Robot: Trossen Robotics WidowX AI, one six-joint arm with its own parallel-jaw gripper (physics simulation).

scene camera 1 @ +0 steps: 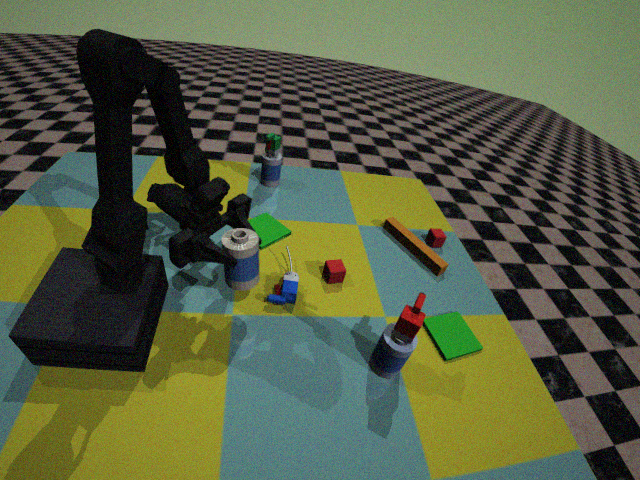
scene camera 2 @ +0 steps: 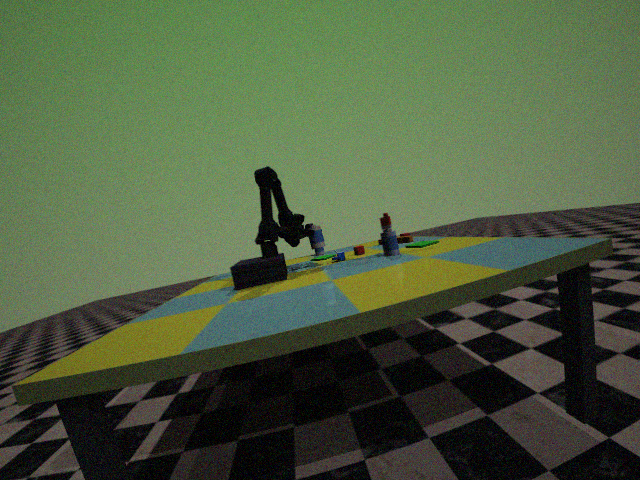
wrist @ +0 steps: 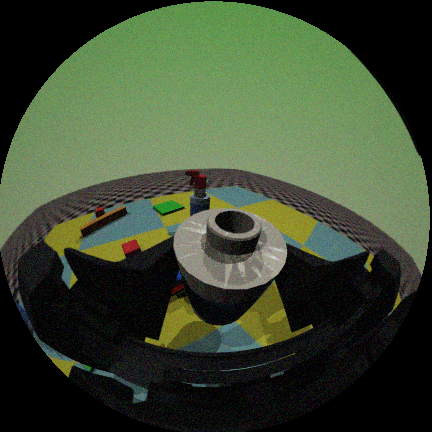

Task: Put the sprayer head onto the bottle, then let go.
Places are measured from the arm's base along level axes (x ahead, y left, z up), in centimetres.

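Pixels of known places: gripper, fingertip midpoint: (scene camera 1: 249,252) (scene camera 2: 318,230) (wrist: 225,240); arm's base, link origin: (scene camera 1: 121,279) (scene camera 2: 269,256).
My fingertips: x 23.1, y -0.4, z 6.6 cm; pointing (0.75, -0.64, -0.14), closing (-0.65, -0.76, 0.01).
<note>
For each thing: its top centre in the pictures, then the offset to it from my fingertips. "spot": a spot on its surface instead.
- sprayer head, surface spot: (scene camera 1: 290,289) (scene camera 2: 340,253) spot: dy +1.7, dx +8.8, dz -12.2 cm
- red-headed spray bottle, top centre: (scene camera 1: 419,308) (wrist: 198,170) (scene camera 2: 384,213) dy -15.2, dx +25.7, dz +1.6 cm
- orange bar, top centre: (scene camera 1: 415,240) (wrist: 102,216) (scene camera 2: 394,237) dy +17.3, dx +45.5, dz -12.5 cm
My gripper (scene camera 1: 237,236) (scene camera 2: 311,233) (wrist: 225,240) is shut on the bottle (scene camera 1: 242,268) (scene camera 2: 316,236) (wrist: 227,275), white and blue with an open neck on top. The bottle is close to upright and appears to be above the table. The sprayer head (scene camera 1: 290,289) (scene camera 2: 339,256) is blue with a white collar and a thin pale tube that points up. It rests on the table to the right of the bottle in scene camera 1, apart from it. In the wrist view the sprayer head (wrist: 180,275) is mostly hidden behind the bottle and a finger.
A red-headed spray bottle (scene camera 1: 391,352) (scene camera 2: 390,243) (wrist: 200,205) stands on the right. A green-headed one (scene camera 1: 270,170) stands at the back. Green tiles (scene camera 1: 452,335) (scene camera 1: 269,229), red cubes (scene camera 1: 334,271) (scene camera 1: 435,237) and an orange bar (scene camera 1: 414,246) (wrist: 104,221) lie around.
</note>
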